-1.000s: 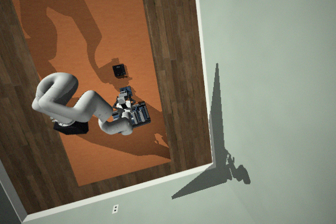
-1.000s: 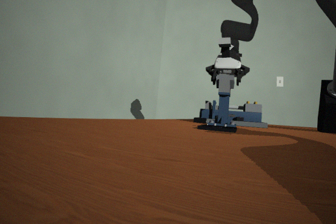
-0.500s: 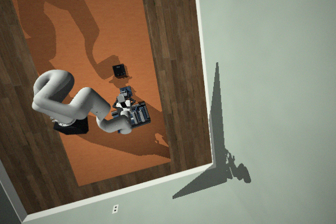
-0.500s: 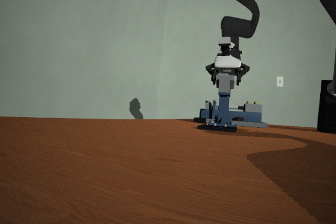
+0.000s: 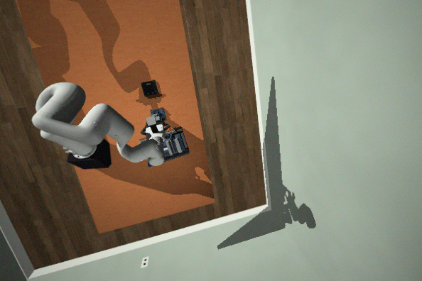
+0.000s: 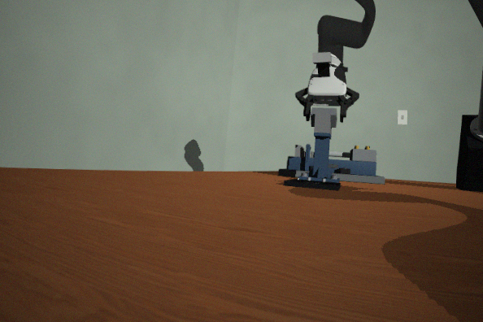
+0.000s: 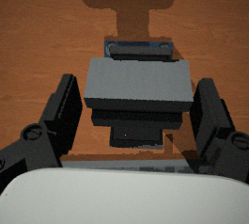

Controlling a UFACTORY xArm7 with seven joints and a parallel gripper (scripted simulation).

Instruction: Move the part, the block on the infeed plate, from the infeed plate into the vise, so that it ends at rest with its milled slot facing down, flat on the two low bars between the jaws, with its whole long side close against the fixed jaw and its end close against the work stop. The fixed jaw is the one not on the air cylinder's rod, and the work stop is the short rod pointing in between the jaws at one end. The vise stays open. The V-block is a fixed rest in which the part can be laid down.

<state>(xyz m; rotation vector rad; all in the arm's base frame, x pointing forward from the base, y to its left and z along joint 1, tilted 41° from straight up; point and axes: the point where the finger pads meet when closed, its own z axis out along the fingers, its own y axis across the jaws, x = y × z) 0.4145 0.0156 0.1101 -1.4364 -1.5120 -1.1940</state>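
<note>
Now: the grey part right at my hand. The rest, counted from my hand: blue upright (11 cm below); grey jaw (22 cm to the right, 9 cm below, 4 cm ahead); work stop (17 cm to the right, 7 cm below, 7 cm ahead).
</note>
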